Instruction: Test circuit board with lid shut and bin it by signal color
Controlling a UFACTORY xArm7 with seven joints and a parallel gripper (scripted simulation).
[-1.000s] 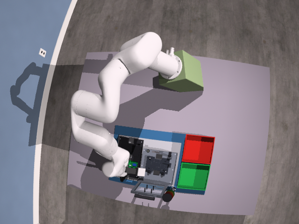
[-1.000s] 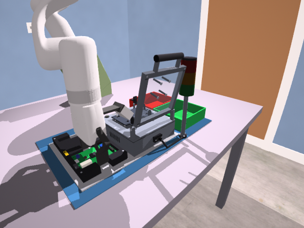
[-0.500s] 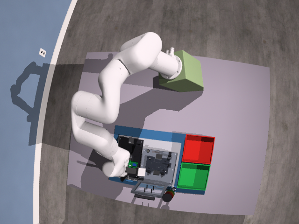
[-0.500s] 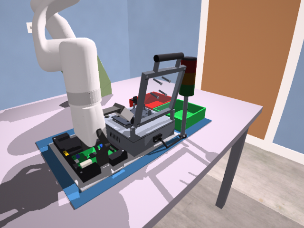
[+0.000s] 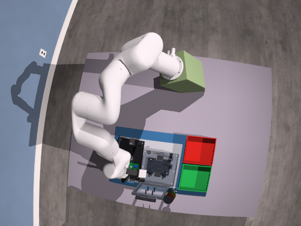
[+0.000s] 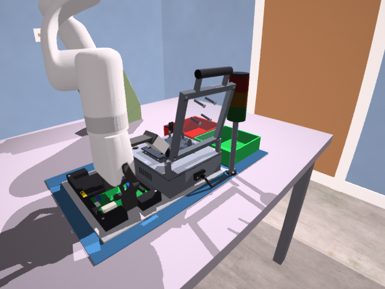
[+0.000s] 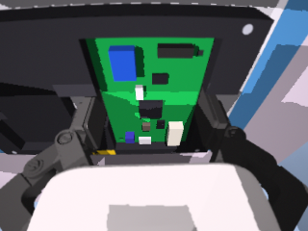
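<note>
Right now the green circuit board is right at my hand. Also, from my hand: clear lid: 170 mm to the left, 160 mm above, 80 mm ahead; then green bin: 370 mm to the left, 10 mm below, 10 mm behind; then plate: 170 mm to the left, 50 mm above, 40 mm behind.
</note>
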